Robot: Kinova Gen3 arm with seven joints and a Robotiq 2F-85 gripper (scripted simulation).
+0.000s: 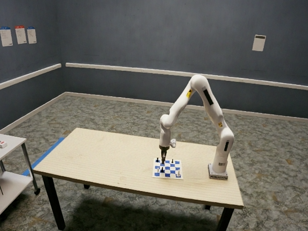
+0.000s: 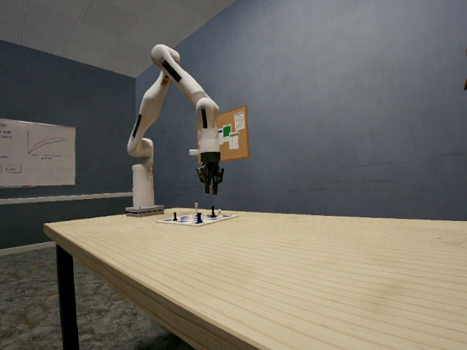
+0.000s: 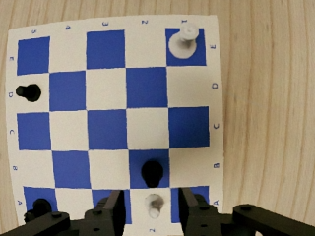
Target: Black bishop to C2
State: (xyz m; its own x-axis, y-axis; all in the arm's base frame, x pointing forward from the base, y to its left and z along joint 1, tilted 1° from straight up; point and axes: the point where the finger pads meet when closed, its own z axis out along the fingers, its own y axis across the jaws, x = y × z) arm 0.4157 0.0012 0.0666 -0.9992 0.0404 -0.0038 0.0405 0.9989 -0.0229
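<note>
The white pawn lies 3 cm ahead of my hand and 9 cm below it. The rest, counted from my hand: black piece (9 cm behind, 11 cm to the right, 9 cm below); then chessboard (4 cm behind, 4 cm to the right, 11 cm below); then white chess piece (12 cm behind, 4 cm to the left, 8 cm below).
</note>
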